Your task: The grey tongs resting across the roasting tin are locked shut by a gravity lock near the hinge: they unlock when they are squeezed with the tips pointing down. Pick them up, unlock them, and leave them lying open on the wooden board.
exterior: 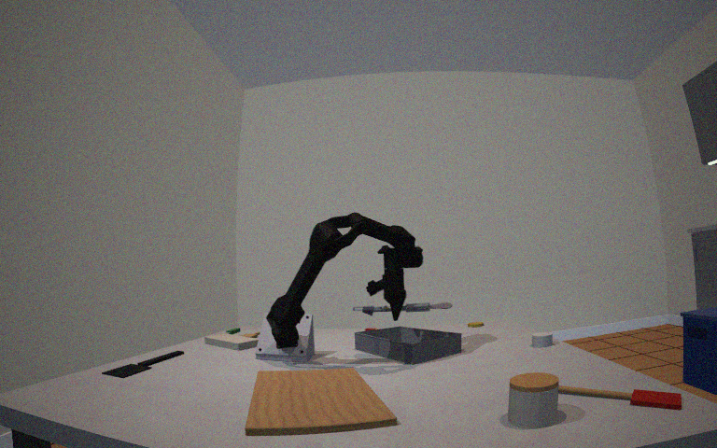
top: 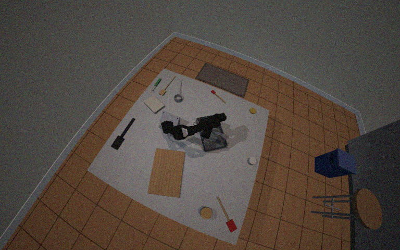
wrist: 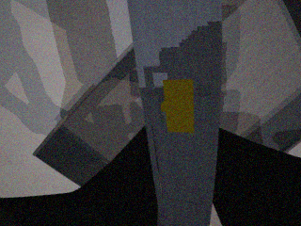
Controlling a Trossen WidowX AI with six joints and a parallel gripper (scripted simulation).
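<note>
The yellow lock lies 30 mm behind my gripper tip and 40 mm above it. Also, from my gripper tip: roasting tin (40 mm ahead, 40 mm to the left, 80 mm below); white cylinder (440 mm ahead, 110 mm to the right, 90 mm below); wooden board (220 mm behind, 390 mm to the right, 100 mm below).
</note>
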